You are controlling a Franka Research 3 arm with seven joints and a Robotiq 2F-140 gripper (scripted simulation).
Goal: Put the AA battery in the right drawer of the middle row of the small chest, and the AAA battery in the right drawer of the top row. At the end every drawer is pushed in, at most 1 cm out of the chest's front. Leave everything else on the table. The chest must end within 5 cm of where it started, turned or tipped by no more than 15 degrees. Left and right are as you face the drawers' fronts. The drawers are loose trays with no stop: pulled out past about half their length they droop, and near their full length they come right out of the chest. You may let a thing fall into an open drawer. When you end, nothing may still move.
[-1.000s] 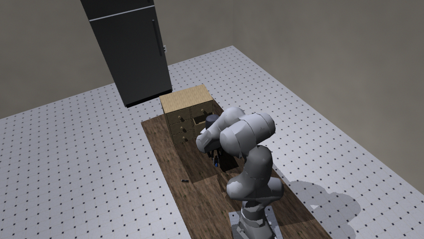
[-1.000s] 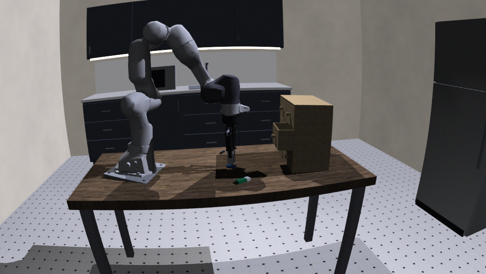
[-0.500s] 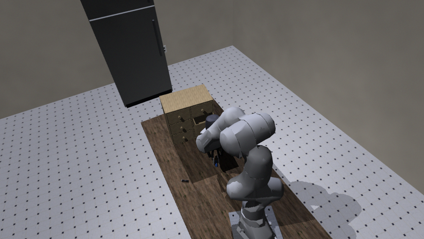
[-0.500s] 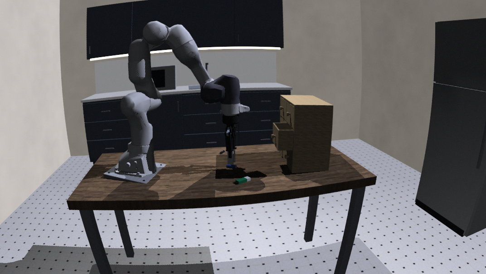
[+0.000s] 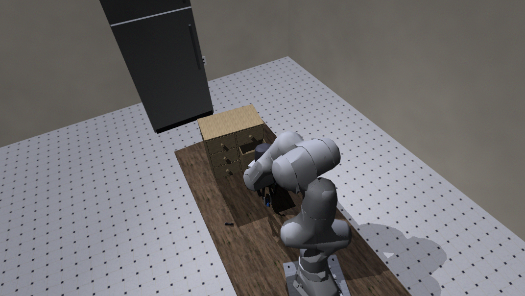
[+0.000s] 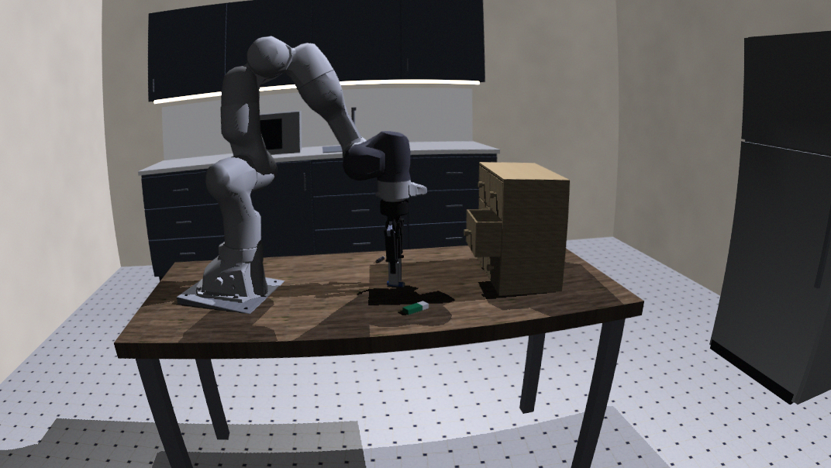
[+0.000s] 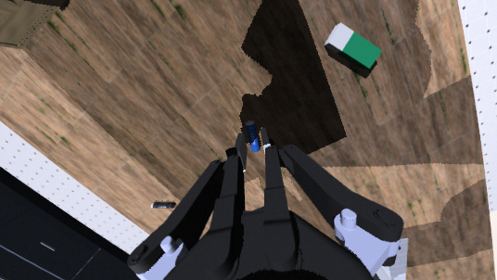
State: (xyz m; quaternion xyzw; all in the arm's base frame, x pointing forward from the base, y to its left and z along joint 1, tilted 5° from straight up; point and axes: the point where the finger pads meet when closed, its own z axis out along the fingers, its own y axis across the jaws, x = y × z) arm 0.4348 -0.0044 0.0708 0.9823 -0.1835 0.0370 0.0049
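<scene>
Now: hand 4 cm above the blue battery. The rest, counted from my hand: dark battery 23 cm to the left, 4 cm below, 2 cm behind.
</scene>
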